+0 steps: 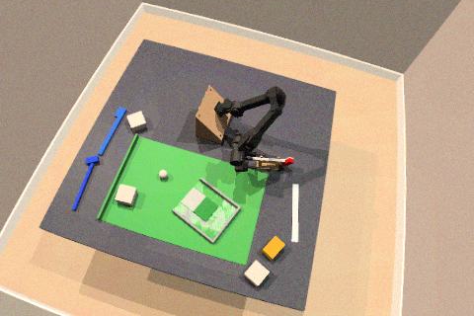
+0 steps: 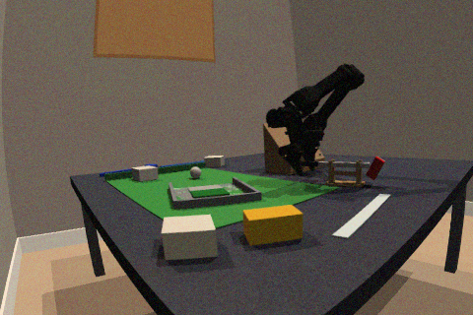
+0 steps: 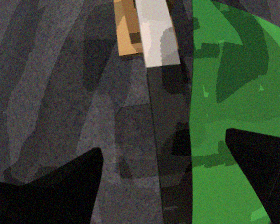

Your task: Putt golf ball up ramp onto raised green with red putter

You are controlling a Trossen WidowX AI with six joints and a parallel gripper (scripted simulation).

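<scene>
The red putter is 4 cm behind my gripper tip, 11 cm to the left of it and 3 cm above it. The rest, counted from my gripper tip: green mat: 29 cm ahead, 19 cm to the right, 3 cm below; white strip: 14 cm ahead, 34 cm to the left, 3 cm below; wooden rack: 5 cm behind, 12 cm to the left.
</scene>
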